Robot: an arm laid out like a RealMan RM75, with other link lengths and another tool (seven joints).
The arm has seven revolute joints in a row. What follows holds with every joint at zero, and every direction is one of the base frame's. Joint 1 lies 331.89 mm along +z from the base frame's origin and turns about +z. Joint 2 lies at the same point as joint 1 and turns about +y. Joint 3 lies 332.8 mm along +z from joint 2 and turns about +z. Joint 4 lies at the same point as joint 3 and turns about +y. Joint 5 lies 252 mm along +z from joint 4 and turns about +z. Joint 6 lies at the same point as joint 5 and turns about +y. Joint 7 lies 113.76 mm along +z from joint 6 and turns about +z. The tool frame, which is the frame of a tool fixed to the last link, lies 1 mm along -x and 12 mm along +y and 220 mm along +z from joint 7; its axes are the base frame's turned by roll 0.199, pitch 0 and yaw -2.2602 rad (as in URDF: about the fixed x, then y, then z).
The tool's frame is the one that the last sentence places.
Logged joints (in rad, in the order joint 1, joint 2, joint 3, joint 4, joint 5, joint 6, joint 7), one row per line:
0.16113 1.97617 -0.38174 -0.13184 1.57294 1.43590 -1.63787
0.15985 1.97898 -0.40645 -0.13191 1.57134 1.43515 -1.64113
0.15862 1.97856 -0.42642 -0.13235 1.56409 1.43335 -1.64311
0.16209 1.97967 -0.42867 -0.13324 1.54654 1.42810 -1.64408
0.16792 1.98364 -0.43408 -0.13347 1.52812 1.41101 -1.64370
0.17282 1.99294 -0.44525 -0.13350 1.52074 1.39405 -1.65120
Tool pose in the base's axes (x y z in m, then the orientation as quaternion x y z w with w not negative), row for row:
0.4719 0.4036 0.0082 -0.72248 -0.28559 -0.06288 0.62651
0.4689 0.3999 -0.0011 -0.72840 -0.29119 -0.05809 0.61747
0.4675 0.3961 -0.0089 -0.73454 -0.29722 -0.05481 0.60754
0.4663 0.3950 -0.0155 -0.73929 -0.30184 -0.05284 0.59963
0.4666 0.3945 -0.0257 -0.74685 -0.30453 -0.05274 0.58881
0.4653 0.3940 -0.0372 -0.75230 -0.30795 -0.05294 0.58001
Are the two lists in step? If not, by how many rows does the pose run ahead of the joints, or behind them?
They are in step.
